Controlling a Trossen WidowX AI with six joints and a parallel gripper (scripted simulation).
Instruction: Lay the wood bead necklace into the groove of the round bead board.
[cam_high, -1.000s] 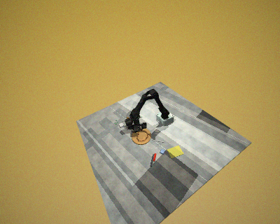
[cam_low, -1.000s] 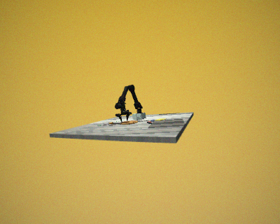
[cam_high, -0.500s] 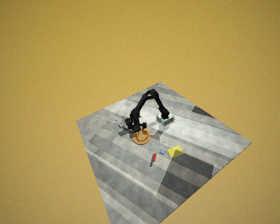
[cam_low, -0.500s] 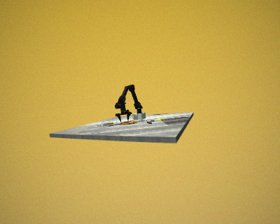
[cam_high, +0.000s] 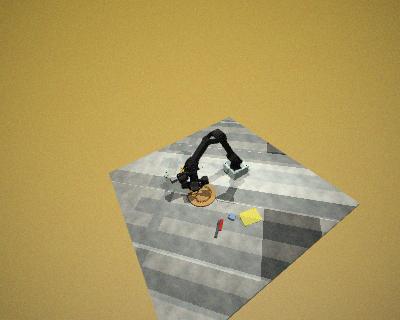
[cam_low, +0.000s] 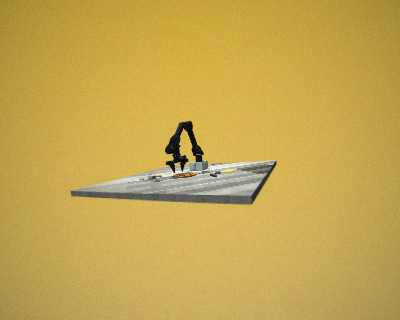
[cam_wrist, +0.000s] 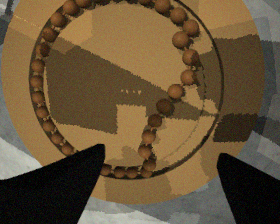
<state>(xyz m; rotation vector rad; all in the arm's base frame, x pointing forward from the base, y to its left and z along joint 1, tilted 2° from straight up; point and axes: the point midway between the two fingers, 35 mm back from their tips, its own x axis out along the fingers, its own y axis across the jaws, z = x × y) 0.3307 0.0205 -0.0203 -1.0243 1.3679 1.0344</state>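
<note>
My gripper tip is 40 mm to the right of the round bead board, 20 mm past it and 20 mm above it. From my gripper tip the other things lie so: thin grey stick (170 mm to the left, 150 mm behind, 30 mm below); then red-handled tool (310 mm to the left, 30 mm below, 20 mm behind); then grey piece (190 mm to the right, 120 mm ahead, 20 mm below).
</note>
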